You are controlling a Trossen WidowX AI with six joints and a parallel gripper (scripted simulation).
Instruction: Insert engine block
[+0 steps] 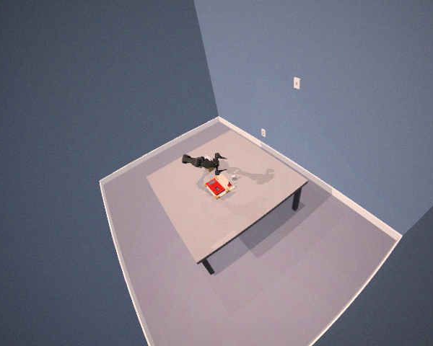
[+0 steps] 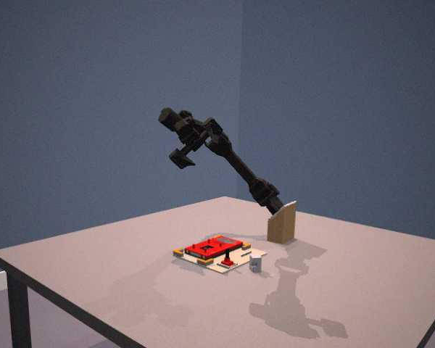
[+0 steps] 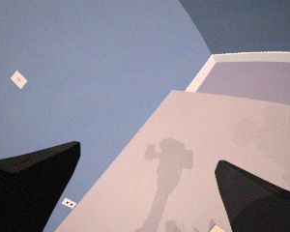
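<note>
The grey engine block lies 35 cm below my gripper tip, 12 cm to the left of it and 12 cm behind it.
</note>
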